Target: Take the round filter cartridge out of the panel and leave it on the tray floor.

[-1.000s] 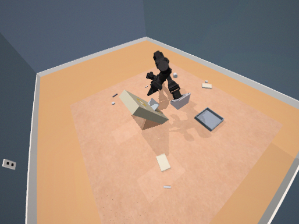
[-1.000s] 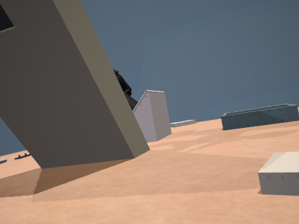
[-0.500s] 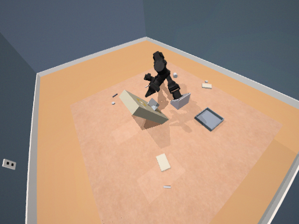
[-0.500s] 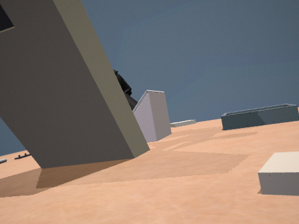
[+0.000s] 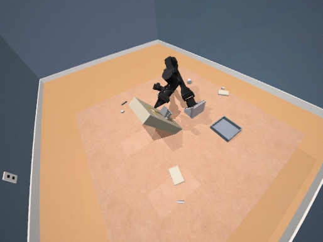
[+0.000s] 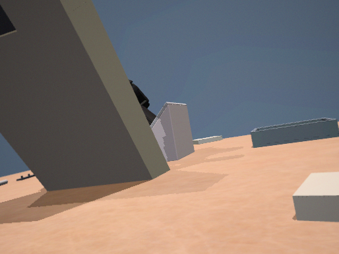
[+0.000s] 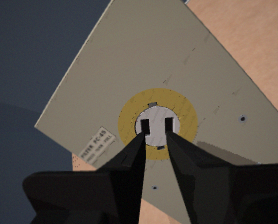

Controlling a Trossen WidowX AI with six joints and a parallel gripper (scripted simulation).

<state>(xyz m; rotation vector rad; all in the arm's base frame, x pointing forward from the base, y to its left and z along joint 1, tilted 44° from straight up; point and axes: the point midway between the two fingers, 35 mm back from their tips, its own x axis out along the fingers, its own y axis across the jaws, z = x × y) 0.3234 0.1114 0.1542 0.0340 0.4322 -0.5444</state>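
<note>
Right now my gripper tip is 3 cm short of the round grey filter cartridge and 2 cm above it. The rest, counted from my gripper tip: beige service panel (10 cm below, 2 cm behind); then tray (37 cm behind, 32 cm to the left, 25 cm below).
</note>
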